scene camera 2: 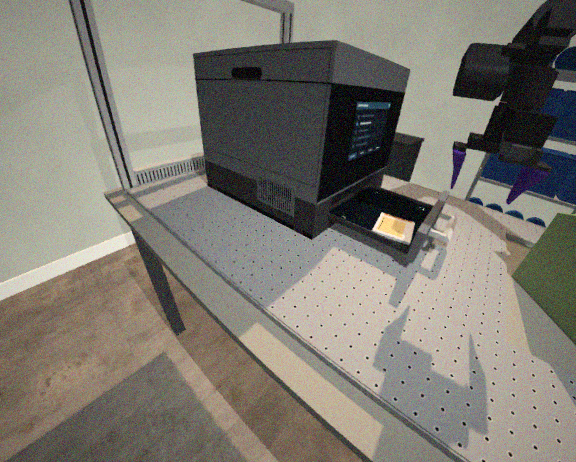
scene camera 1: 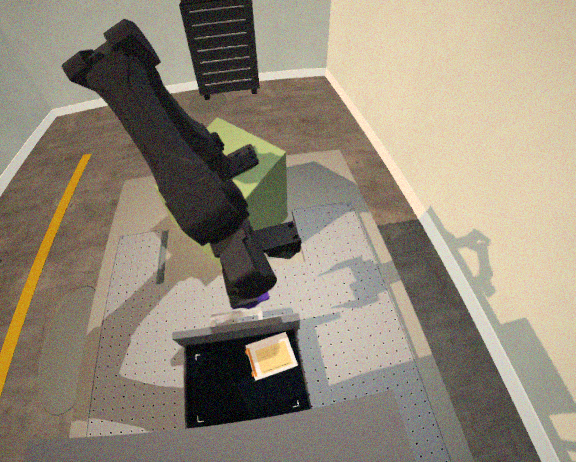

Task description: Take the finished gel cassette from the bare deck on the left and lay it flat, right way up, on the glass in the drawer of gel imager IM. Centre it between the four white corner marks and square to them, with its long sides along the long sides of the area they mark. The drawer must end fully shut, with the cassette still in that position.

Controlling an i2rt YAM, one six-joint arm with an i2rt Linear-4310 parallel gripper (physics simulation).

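Places are measured from the arm's base along level axes (x ahead, y left, z up), in metres.
Where they show: gripper, fingertip midpoint: point(scene camera 2: 478, 195); arm's base at its link origin: point(scene camera 1: 222, 171).
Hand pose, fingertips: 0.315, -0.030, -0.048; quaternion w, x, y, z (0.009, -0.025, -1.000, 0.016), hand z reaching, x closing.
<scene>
Things, the pixels of their top centre, and the offset from my fingertips, as dx, dy, dz. "*": a spot on its surface instead. Level surfaces: height alone.
- gel cassette at its top centre: point(scene camera 1: 270, 355) point(scene camera 2: 394, 225) +0.125, +0.001, -0.112
- dark glass at its top centre: point(scene camera 1: 244, 382) point(scene camera 2: 384, 211) +0.160, -0.070, -0.119
- drawer's pale handle at a spot on its surface: point(scene camera 2: 442, 234) * +0.031, +0.012, -0.093
- perforated deck at its surface level: dz -0.151
The gel cassette point(scene camera 1: 272, 355) point(scene camera 2: 395, 226), a white-framed plate with a yellow-orange window and an orange edge, lies in the open drawer point(scene camera 1: 235, 334) point(scene camera 2: 375, 239). It is near the drawer's front wall and one side wall, off centre on the dark glass point(scene camera 1: 230, 387) and turned slightly out of square. Three white corner marks show in scene camera 1; the fourth is not visible near the cassette. My gripper point(scene camera 2: 481, 195) is open and empty, above and in front of the drawer's pale handle point(scene camera 1: 237, 316) point(scene camera 2: 442, 234). In scene camera 1 the arm hides most of its fingers.
Gel imager IM point(scene camera 1: 225, 442) point(scene camera 2: 265, 135) stands behind the drawer, its screen facing the drawer side. A large green block point(scene camera 1: 270, 192) point(scene camera 2: 550, 270) stands on the table side opposite the imager. A perforated deck point(scene camera 1: 360, 345) point(scene camera 2: 330, 305) surrounds the drawer.
</scene>
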